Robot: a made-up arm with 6 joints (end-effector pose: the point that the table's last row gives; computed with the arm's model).
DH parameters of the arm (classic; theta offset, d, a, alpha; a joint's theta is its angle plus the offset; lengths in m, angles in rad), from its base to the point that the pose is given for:
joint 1: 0 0.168 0 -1.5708
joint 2: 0.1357 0 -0.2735 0
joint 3: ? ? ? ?
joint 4: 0 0.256 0 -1.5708
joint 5: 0 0 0 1.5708
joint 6: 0 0.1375 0 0
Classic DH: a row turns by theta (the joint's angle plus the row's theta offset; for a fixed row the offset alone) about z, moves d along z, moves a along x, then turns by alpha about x.
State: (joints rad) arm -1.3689 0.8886 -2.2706 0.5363 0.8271 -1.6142
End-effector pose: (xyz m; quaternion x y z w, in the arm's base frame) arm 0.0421 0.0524 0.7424 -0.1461 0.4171 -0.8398 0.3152
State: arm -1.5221 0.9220 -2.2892 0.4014 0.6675 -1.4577
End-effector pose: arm 0.0314 0.0384 0.7614 -0.0422 0.3759 -0.8872 0.2644
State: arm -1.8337 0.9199 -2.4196 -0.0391 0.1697 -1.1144
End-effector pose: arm 0.0357 0.1361 0.7975 0.0287 0.0712 -0.9941 0.0769
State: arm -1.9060 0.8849 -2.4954 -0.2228 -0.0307 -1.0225
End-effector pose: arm 0.0731 0.2070 0.7880 0.0286 0.0730 0.9969 0.0051
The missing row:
joint 3: 1.3479 0 -0.0228 1.5708
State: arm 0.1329 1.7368 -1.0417 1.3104 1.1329 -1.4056
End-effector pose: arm 0.3151 0.1635 0.2420 -0.3310 0.7793 0.4646 0.2596
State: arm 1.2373 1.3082 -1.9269 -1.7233 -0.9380 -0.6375
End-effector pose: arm -0.0321 0.2421 0.6627 -0.3331 -0.4938 -0.2576 0.7608
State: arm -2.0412 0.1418 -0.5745 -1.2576 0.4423 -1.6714
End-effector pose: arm -0.0792 -0.0323 0.4359 0.0722 -0.5723 0.4115 0.7056
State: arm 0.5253 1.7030 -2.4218 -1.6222 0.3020 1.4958
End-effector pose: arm 0.2996 0.1264 0.7284 0.0162 0.3873 0.1274 0.9130
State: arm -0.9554 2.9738 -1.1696 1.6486 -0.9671 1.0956
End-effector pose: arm 0.0456 -0.2599 -0.1558 0.8556 -0.2099 -0.3679 0.2975
